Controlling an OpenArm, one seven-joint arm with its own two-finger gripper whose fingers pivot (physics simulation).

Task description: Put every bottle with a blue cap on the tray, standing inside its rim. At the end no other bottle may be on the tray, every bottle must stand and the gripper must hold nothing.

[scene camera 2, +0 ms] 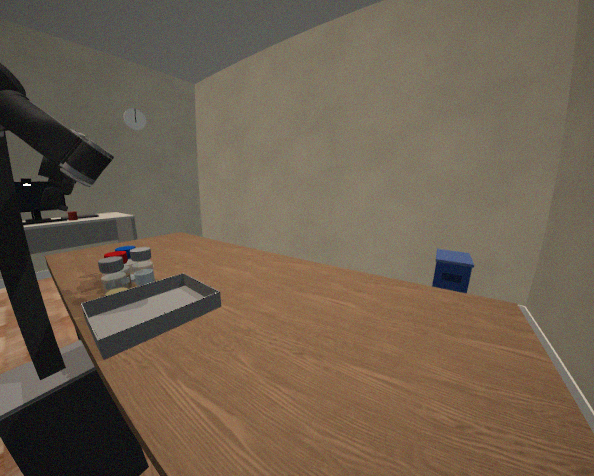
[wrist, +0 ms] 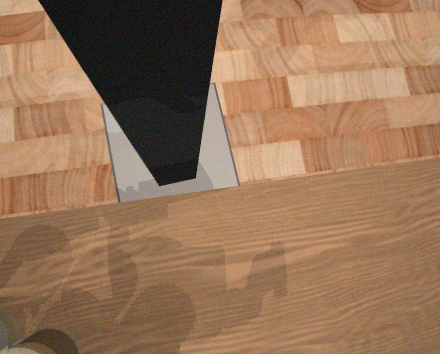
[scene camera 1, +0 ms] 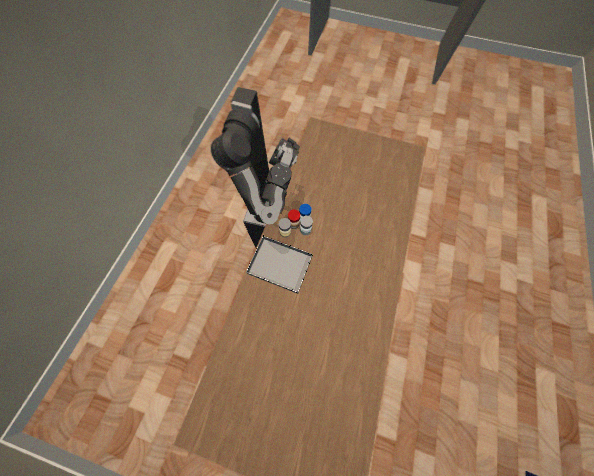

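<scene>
A bottle with a blue cap (scene camera 1: 305, 209) (scene camera 2: 125, 249) stands on the table behind a bottle with a red cap (scene camera 1: 294, 215) (scene camera 2: 116, 256). Two bottles with grey caps stand nearer the tray: one with yellowish contents (scene camera 1: 285, 227) (scene camera 2: 111, 266), one with pale blue contents (scene camera 1: 306, 225) (scene camera 2: 141, 255). The grey tray (scene camera 1: 282, 267) (scene camera 2: 160, 324) is empty, beside the group. My gripper (scene camera 1: 287, 146) is open and empty, above the table's edge, well away from the bottles on the side opposite the tray. Parts of bottles show at the wrist view's lower left corner; their caps cannot be told there.
The wooden table (scene camera 1: 325, 350) (scene camera 2: 350, 375) extends past the tray. The arm's dark post (scene camera 2: 30, 280) (wrist: 150, 75) stands at the table's edge, close to the tray and bottles. A blue bin (scene camera 2: 451, 272) stands beyond the table.
</scene>
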